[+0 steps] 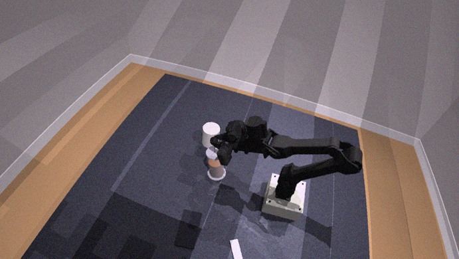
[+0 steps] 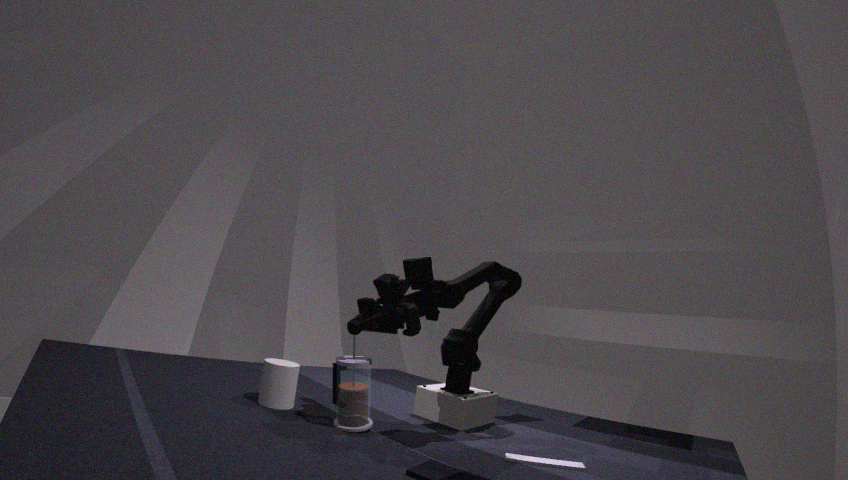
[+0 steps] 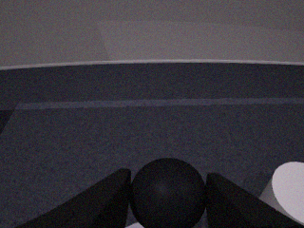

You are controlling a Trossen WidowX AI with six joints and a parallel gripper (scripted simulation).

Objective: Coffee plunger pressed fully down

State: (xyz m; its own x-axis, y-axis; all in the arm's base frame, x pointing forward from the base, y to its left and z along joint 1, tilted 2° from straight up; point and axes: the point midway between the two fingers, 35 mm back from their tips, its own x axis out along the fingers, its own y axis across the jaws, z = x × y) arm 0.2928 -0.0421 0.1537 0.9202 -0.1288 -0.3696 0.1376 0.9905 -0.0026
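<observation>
Now: gripper tip 100 mm above the coffee press, 20 mm past it and 10 mm to the left of it. Also, from my gripper tip: flat slab: 290 mm to the left, 200 mm below, 20 mm behind.
</observation>
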